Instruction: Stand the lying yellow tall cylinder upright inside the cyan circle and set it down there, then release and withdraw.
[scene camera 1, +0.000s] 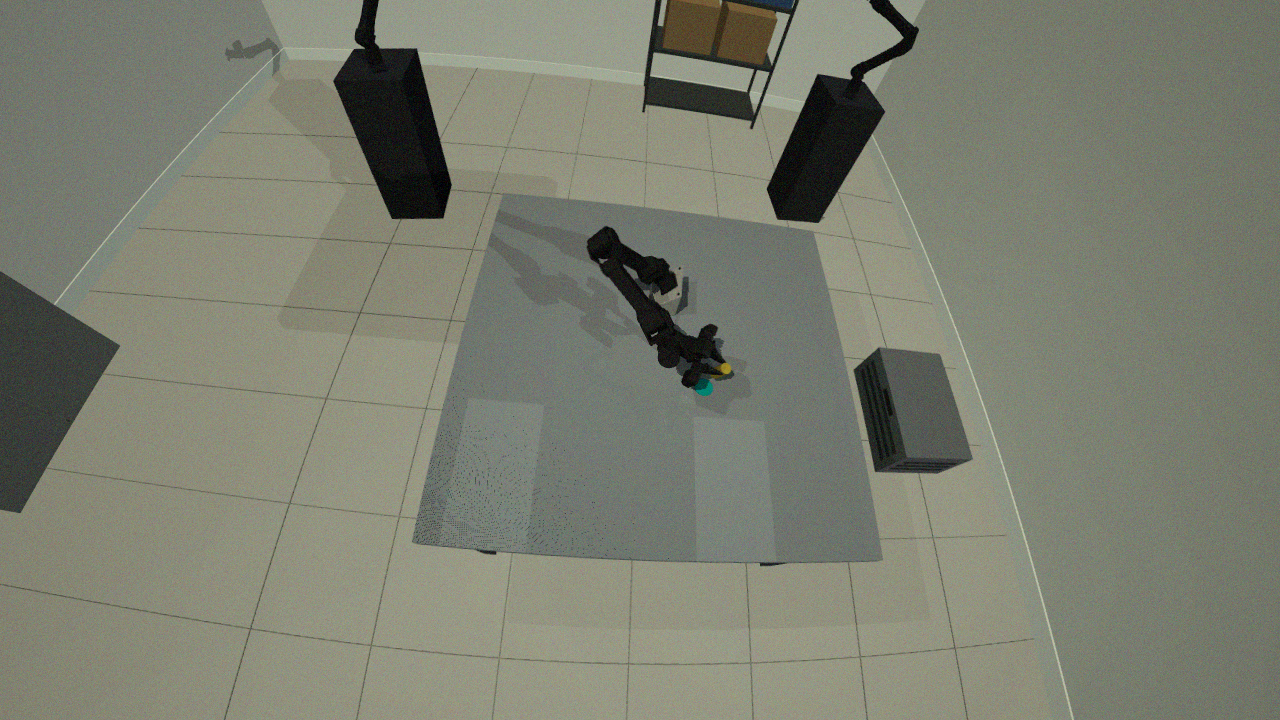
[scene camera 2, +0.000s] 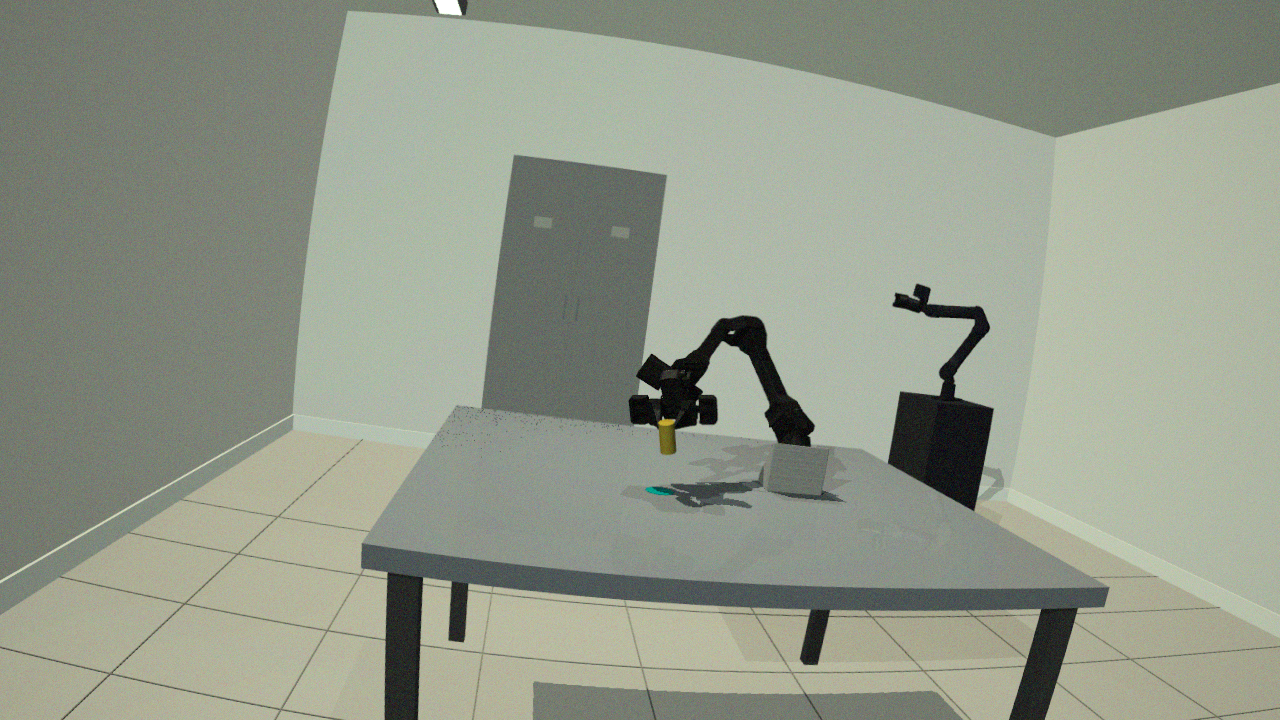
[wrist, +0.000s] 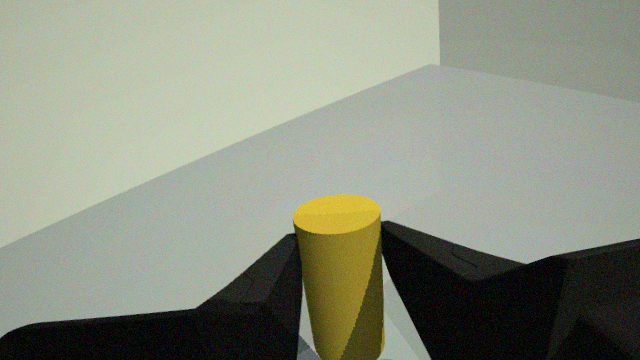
Labels:
my gripper: scene camera 1; scene camera 2 666, 427; wrist
same spot on my gripper: (wrist: 454, 295) = (scene camera 1: 710, 366)

